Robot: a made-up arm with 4 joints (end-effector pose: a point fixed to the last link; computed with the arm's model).
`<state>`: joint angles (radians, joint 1 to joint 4).
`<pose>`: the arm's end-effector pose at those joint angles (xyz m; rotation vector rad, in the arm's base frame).
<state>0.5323 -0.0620 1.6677 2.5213</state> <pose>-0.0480 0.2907 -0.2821 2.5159 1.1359 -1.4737</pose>
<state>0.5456 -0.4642 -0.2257 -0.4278</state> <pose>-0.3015 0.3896 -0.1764 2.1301 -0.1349 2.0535</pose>
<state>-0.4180 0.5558 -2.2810 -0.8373</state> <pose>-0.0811 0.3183 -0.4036 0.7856 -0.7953 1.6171</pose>
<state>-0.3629 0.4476 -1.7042 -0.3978</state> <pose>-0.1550 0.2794 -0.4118 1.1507 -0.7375 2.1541</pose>
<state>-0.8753 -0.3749 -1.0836 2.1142</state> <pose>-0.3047 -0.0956 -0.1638 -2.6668 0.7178 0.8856</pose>
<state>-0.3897 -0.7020 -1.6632 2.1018</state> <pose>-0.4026 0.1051 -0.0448 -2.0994 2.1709 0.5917</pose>
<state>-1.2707 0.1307 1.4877 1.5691</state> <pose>-0.0909 0.0316 -0.2902 -0.5510 -2.8743 0.5282</pose>
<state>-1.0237 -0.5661 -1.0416 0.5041</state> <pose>-0.3447 -0.1654 -0.0935 -2.8178 -0.6256 -0.9953</pose>
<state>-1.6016 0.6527 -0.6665 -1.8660</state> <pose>-0.0786 0.1016 -0.4465 0.9770 0.2984 -2.3204</pose>
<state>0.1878 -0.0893 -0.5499 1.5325</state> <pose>-0.2651 0.2537 -0.2512 -2.4630 0.9946 -0.2385</pose>
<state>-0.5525 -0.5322 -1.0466 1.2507</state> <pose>-0.3960 0.0227 -0.0955 -2.9937 0.6506 -0.0963</pose>
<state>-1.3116 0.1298 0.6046 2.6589</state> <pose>-0.0857 -0.0010 -0.3158 1.7352 1.7316 -1.1213</pose>
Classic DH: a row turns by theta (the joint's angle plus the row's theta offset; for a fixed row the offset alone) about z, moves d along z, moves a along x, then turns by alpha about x. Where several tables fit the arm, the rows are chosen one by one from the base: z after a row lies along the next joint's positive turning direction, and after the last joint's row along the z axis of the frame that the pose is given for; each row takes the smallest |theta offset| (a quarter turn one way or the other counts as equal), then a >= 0, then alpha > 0; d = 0 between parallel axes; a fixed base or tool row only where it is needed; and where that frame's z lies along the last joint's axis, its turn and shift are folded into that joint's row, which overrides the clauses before.
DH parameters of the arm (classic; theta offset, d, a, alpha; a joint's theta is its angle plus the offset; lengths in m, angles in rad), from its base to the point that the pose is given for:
base (fixed): 1.4329 0 0.1048 3.1416
joint 1: 1.4329 0.0051 -0.0091 -1.5708
joint 2: 0.0069 -0.1192 -0.1954 -1.5294
joint 3: 0 -0.315 -0.0429 -1.6122
joint 4: 1.5156 -0.0447 0 1.015
tool (fixed): -3.1088 -0.0519 0 0

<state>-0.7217 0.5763 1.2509 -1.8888</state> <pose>0.0141 0.2170 -0.3749 1.3394 -0.1275 -1.0203</pose>
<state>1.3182 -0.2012 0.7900 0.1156</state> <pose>-0.0343 0.3714 -0.2733 -2.1703 0.2085 -2.0039</pose>
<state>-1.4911 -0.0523 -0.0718 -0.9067</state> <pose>-0.0740 -0.1834 -0.3432 -0.1620 -0.9000 -1.4016</pose>
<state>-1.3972 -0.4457 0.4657 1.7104</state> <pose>-0.0875 -0.1873 -0.1661 -1.8457 -2.1016 1.2883</pose>
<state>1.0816 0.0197 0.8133 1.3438</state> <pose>-0.0349 0.2860 -0.2830 -2.6045 0.2644 -0.5118</pose>
